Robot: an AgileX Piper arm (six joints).
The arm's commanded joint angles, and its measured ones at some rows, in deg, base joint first. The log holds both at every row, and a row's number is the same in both.
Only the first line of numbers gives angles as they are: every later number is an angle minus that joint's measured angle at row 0.
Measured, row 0:
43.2 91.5 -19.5 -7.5 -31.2 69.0
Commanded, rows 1 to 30:
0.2 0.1 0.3 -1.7 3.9 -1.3
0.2 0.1 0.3 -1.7 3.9 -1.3
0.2 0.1 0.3 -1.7 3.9 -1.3
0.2 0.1 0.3 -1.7 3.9 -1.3
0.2 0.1 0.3 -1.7 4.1 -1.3
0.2 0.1 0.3 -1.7 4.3 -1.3
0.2 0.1 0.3 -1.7 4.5 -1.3
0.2 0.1 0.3 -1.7 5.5 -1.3
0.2 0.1 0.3 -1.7 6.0 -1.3
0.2 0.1 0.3 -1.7 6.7 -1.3
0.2 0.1 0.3 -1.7 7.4 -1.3
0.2 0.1 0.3 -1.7 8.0 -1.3
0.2 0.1 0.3 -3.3 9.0 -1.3
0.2 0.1 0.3 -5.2 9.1 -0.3
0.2 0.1 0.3 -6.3 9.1 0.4
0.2 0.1 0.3 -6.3 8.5 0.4
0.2 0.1 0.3 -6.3 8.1 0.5
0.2 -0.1 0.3 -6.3 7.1 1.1
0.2 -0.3 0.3 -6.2 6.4 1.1
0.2 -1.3 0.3 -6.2 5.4 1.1
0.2 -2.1 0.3 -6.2 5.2 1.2
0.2 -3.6 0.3 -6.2 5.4 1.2
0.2 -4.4 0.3 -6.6 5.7 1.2
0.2 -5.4 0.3 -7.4 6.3 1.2
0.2 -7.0 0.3 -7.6 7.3 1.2
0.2 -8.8 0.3 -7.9 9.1 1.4
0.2 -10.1 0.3 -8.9 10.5 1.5
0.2 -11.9 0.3 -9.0 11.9 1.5
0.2 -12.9 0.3 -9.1 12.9 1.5
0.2 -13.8 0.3 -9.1 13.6 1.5
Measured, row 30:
0.0 -10.1 0.2 -7.9 10.2 1.4
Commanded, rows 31 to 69:
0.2 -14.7 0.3 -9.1 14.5 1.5
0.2 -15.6 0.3 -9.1 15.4 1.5
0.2 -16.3 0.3 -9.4 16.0 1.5
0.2 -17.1 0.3 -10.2 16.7 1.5
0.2 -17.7 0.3 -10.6 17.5 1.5
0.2 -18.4 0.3 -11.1 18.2 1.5
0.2 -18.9 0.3 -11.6 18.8 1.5
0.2 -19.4 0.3 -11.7 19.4 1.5
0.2 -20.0 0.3 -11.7 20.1 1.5
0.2 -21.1 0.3 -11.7 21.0 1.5
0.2 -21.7 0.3 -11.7 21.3 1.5
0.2 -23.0 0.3 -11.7 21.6 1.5
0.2 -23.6 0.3 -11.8 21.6 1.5
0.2 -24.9 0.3 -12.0 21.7 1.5
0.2 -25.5 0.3 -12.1 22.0 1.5
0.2 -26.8 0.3 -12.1 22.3 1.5
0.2 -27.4 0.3 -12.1 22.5 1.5
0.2 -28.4 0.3 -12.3 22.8 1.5
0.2 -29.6 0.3 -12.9 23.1 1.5
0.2 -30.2 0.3 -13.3 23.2 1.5
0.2 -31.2 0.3 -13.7 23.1 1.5
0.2 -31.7 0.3 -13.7 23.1 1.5
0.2 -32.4 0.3 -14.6 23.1 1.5
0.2 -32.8 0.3 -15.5 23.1 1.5
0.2 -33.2 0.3 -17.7 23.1 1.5
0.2 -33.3 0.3 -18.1 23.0 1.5
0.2 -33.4 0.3 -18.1 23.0 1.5
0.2 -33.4 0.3 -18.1 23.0 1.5
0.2 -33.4 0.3 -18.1 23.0 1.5
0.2 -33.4 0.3 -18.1 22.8 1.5
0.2 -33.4 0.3 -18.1 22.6 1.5
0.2 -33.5 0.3 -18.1 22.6 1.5
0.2 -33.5 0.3 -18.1 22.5 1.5
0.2 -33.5 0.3 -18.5 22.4 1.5
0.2 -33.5 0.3 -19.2 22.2 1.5
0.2 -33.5 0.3 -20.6 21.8 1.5
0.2 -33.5 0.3 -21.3 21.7 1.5
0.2 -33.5 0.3 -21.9 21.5 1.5
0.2 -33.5 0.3 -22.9 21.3 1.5
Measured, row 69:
0.0 -33.1 0.2 -19.2 22.6 1.7
